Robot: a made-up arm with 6 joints.
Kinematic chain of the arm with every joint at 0, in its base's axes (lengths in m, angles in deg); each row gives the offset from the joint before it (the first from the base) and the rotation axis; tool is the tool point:
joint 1: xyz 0 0 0.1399 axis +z
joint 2: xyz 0 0.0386 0 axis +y
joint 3: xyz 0 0 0.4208 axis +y
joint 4: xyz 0 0 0.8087 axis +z
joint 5: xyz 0 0 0 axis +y
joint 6: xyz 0 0 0.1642 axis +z
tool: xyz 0 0 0
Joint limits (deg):
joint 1: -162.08..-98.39
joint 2: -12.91..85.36
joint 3: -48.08..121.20
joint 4: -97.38..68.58
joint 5: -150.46..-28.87
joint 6: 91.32..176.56
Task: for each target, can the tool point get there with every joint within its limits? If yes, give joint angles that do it. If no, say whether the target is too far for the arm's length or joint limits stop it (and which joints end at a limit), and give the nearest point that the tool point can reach.
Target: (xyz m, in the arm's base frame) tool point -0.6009 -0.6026 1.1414
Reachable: yes | joints -133.27 37.96 11.97 25.60 -62.70 136.78
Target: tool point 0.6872 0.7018 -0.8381
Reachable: no: joint limits stop it (at a limit: joint 1, joint 2, joint 3, joint 4) | nearest point 0.1511 -0.0141 -0.6487 | short by 0.914 m
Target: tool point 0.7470 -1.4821 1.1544
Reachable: no: too far | nearest point 0.0307 -1.0601 0.9205 | short by 0.864 m
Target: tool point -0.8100 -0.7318 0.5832
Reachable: yes | joints -137.44 70.01 7.62 18.31 -113.15 108.71
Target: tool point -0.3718 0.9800 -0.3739
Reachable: no: joint limits stop it (at a limit: joint 1, joint 2, joint 3, joint 4) | nearest point -0.1509 0.0693 -0.5530 | short by 0.954 m
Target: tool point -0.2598 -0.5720 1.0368
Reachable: yes | joints -111.59 10.29 48.10 29.78 -121.29 123.24
